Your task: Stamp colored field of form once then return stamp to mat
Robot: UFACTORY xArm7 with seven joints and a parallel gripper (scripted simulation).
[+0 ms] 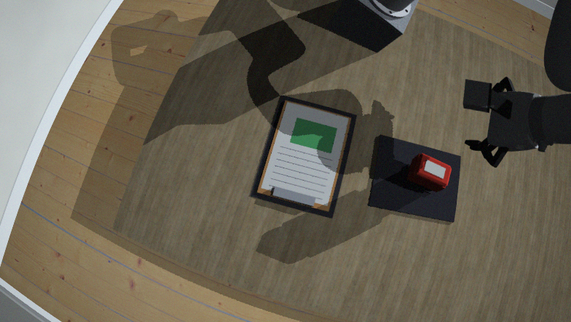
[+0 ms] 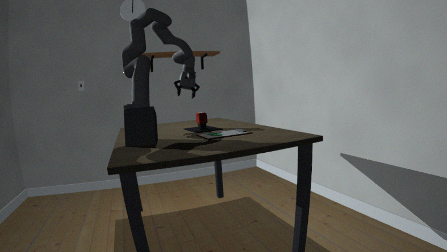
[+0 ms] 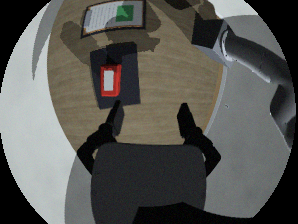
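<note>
My hand is 17 cm above the red stamp, 7 cm short of it and 5 cm to the left of it. The rest, counted from my hand: mat (22 cm below, 7 cm ahead, 5 cm to the right).
</note>
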